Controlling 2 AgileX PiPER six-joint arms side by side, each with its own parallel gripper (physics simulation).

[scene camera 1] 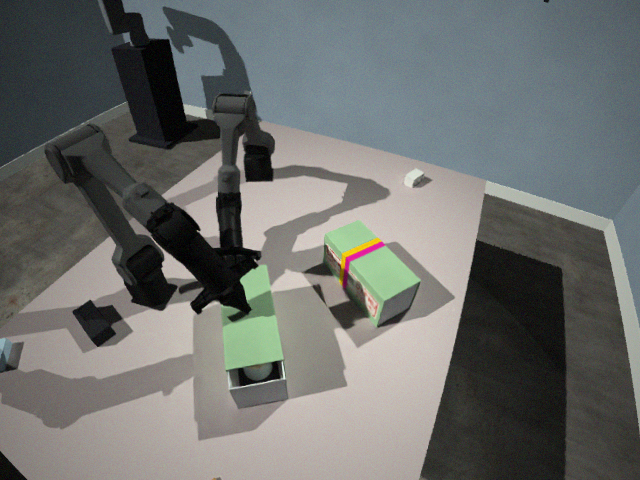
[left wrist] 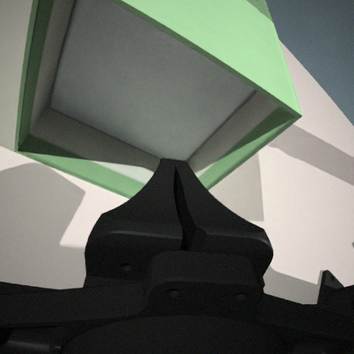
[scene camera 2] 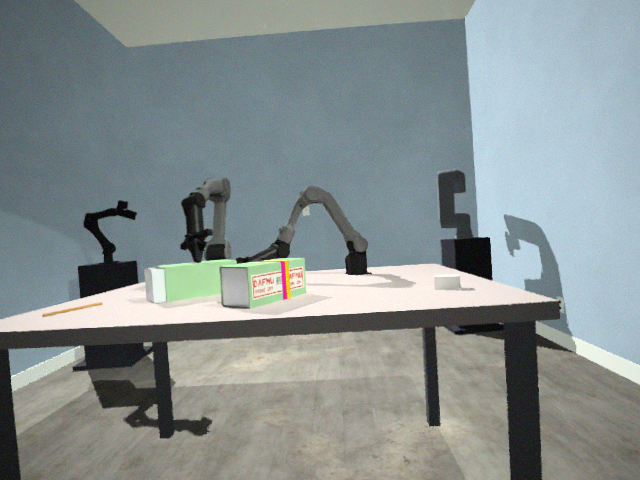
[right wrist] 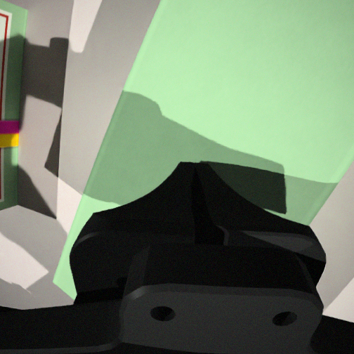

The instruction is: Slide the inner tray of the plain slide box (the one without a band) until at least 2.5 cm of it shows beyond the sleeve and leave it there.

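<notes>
The plain green sleeve (scene camera 1: 253,343) (scene camera 2: 193,280) (right wrist: 225,90) lies left of the banded box. Its inner tray (scene camera 1: 264,394) (scene camera 2: 156,284) sticks out at the near end in scene camera 1, with a pale round object (scene camera 1: 257,371) inside. In the left wrist view the tray's other end wall (left wrist: 135,75) sits recessed inside the sleeve. My left gripper (left wrist: 171,175) (scene camera 2: 240,259) is shut and empty, its tips at that recessed opening; contact is unclear. My right gripper (scene camera 1: 247,310) (scene camera 2: 197,259) (right wrist: 192,181) is shut and empty, its tips on or just above the sleeve's top.
The banded green box (scene camera 1: 387,273) (scene camera 2: 266,285) (right wrist: 22,65) stands to the right of the plain one in scene camera 1. A white block (scene camera 1: 413,178) (scene camera 2: 447,282) lies near the far edge. A black block (scene camera 1: 94,322) and a pale blue object (scene camera 1: 4,353) lie left; an orange stick (scene camera 2: 72,309) lies near the front.
</notes>
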